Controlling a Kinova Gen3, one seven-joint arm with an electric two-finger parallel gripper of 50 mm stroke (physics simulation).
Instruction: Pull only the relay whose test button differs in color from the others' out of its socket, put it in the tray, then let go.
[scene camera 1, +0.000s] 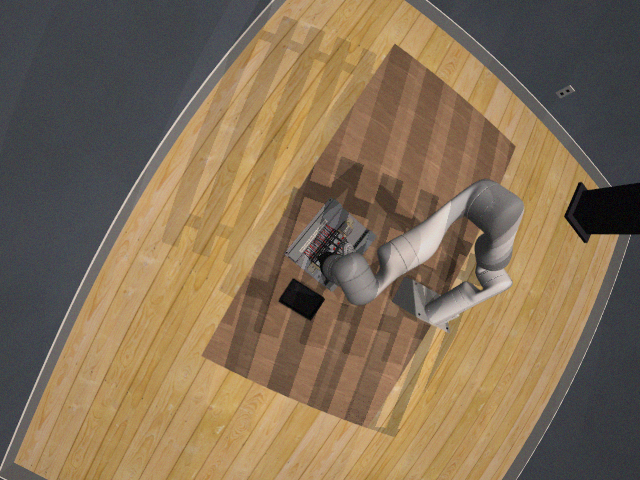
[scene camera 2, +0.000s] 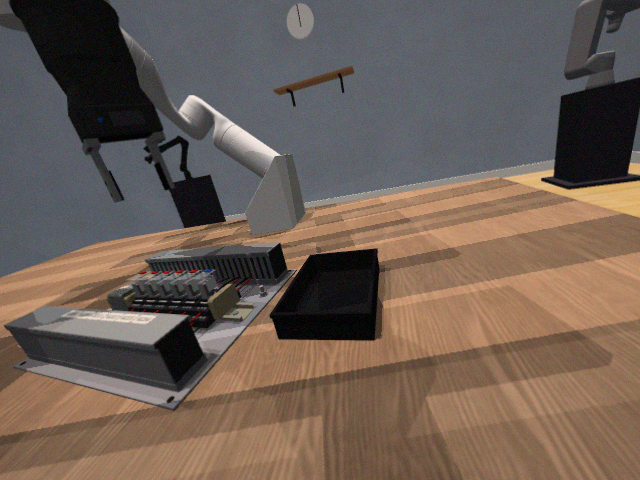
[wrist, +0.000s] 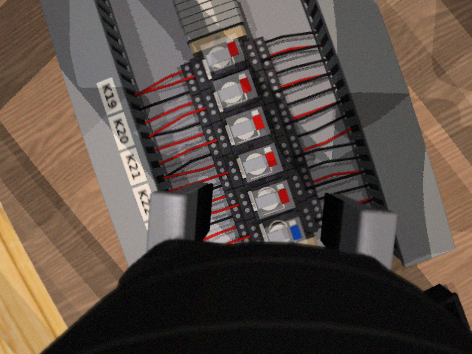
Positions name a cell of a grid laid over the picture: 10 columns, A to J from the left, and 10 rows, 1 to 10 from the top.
Note:
I see my gripper (scene camera 2: C5), a red-button relay (wrist: F6), a red-button relay (wrist: E2), a red-button relay (wrist: F3), a red-button relay (wrist: F4), a red-button relay (wrist: F5), a grey panel plate (scene camera 2: D8), a black tray (scene camera 2: F7) and a slotted duct (scene camera 2: E6).
My gripper also shows in the wrist view (wrist: F7). The grey panel plate is seen too in scene camera 1 (scene camera 1: F5) and in the wrist view (wrist: D2). The black tray shows as well in scene camera 1 (scene camera 1: E7).

